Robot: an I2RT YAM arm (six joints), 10 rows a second.
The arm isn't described. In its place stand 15 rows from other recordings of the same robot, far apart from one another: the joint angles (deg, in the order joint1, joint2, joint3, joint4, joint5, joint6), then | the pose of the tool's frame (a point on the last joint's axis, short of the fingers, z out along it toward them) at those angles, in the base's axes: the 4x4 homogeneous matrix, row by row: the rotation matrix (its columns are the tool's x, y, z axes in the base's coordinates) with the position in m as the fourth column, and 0 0 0 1 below.
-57.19 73.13 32.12 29.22 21.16 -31.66 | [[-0.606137 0.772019 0.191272 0.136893], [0.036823 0.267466 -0.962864 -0.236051], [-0.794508 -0.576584 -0.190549 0.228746], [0 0 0 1]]
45.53 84.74 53.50 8.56 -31.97 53.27 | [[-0.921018 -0.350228 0.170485 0.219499], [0.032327 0.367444 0.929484 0.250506], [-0.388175 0.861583 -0.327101 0.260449], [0 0 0 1]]
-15.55 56.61 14.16 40.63 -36.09 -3.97 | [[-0.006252 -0.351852 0.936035 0.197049], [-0.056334 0.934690 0.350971 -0.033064], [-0.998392 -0.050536 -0.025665 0.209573], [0 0 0 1]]
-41.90 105.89 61.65 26.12 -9.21 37.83 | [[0.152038 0.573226 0.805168 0.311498], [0.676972 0.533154 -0.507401 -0.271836], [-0.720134 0.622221 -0.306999 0.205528], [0 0 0 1]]
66.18 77.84 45.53 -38.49 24.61 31.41 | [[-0.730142 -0.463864 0.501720 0.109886], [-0.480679 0.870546 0.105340 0.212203], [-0.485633 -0.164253 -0.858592 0.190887], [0 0 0 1]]
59.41 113.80 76.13 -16.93 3.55 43.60 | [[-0.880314 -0.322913 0.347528 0.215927], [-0.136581 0.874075 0.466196 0.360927], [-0.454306 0.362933 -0.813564 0.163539], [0 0 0 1]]
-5.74 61.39 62.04 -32.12 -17.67 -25.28 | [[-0.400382 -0.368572 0.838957 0.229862], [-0.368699 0.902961 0.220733 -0.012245], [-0.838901 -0.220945 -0.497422 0.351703], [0 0 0 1]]
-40.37 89.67 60.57 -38.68 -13.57 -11.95 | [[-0.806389 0.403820 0.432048 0.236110], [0.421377 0.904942 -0.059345 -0.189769], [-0.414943 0.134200 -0.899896 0.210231], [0 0 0 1]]
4.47 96.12 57.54 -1.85 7.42 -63.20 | [[-0.310007 -0.567756 0.762594 0.359550], [-0.912047 0.404082 -0.069920 0.023497], [-0.268453 -0.717197 -0.643088 0.199234], [0 0 0 1]]
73.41 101.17 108.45 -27.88 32.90 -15.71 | [[0.081865 -0.662062 0.744964 0.133828], [-0.521450 0.608548 0.598130 0.381480], [-0.849346 -0.437428 -0.295413 0.426509], [0 0 0 1]]
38.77 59.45 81.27 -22.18 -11.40 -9.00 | [[0.115295 -0.759257 0.640497 0.151410], [-0.104085 0.632013 0.767936 0.130632], [-0.987863 -0.155205 -0.006159 0.486936], [0 0 0 1]]
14.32 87.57 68.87 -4.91 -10.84 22.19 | [[-0.514132 -0.232972 0.825465 0.347112], [0.251593 0.879106 0.404813 0.095517], [-0.819981 0.415809 -0.393362 0.311905], [0 0 0 1]]
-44.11 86.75 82.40 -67.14 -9.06 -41.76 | [[-0.941763 0.032489 0.334705 0.211069], [-0.003064 0.994452 -0.105151 -0.196804], [-0.336265 -0.100053 -0.936438 0.314812], [0 0 0 1]]
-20.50 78.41 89.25 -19.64 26.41 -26.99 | [[-0.456892 0.581340 0.673271 0.276338], [-0.263126 0.634691 -0.726589 -0.120223], [-0.849714 -0.509128 -0.137019 0.460925], [0 0 0 1]]
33.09 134.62 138.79 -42.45 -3.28 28.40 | [[-0.733706 -0.265700 0.625363 0.444111], [0.088652 0.875072 0.475805 0.291833], [-0.673659 0.404541 -0.618490 0.311206], [0 0 0 1]]
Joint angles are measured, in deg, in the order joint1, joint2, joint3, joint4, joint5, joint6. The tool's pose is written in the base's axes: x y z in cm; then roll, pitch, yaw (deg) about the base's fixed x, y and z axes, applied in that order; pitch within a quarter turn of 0, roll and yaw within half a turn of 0. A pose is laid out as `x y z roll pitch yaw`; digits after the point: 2 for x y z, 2 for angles.
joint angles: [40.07 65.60 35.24 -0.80 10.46 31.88]
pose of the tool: 19.24 15.34 22.55 143.82 50.92 164.60
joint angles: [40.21 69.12 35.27 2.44 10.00 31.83]
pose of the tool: 19.94 16.05 21.67 143.98 50.61 165.28
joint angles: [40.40 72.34 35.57 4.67 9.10 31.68]
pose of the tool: 20.51 16.72 20.85 144.57 49.91 166.77
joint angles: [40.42 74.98 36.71 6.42 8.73 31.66]
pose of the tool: 21.20 17.34 20.62 144.09 49.91 166.75
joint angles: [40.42 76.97 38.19 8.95 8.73 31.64]
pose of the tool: 21.95 17.99 20.97 141.52 51.09 164.77
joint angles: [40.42 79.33 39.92 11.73 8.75 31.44]
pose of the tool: 22.82 18.73 21.30 138.82 52.41 162.73
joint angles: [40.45 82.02 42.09 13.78 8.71 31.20]
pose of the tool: 23.77 19.56 21.56 136.88 53.36 161.36
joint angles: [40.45 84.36 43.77 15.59 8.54 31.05]
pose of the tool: 24.55 20.24 21.62 135.29 53.98 160.29
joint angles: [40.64 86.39 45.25 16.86 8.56 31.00]
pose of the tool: 25.15 20.89 21.61 134.28 54.38 159.66
